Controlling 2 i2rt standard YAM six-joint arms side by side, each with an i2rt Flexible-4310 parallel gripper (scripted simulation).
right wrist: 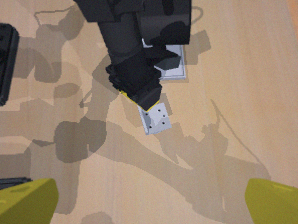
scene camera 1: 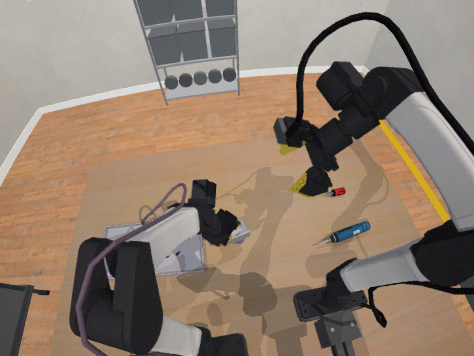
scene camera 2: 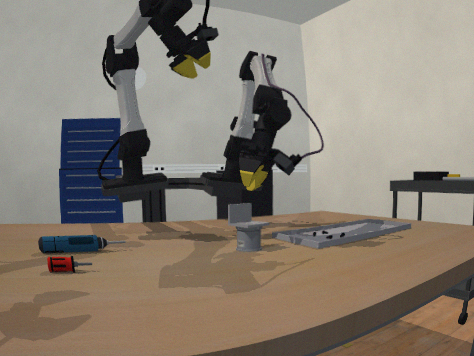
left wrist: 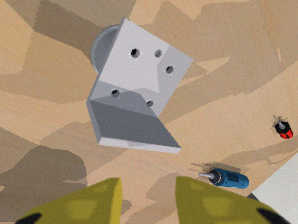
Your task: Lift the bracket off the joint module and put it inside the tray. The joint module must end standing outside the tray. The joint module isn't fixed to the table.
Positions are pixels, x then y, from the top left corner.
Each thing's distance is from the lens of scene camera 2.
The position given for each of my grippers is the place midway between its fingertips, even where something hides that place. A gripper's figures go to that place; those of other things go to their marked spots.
my left gripper (scene camera 2: 247, 188): 93 cm
my right gripper (scene camera 2: 201, 72): 90 cm
blue screwdriver (scene camera 2: 81, 243): 86 cm
tray (scene camera 2: 354, 229): 117 cm
The marked spots on the tray and the blue screwdriver are 81 cm apart.
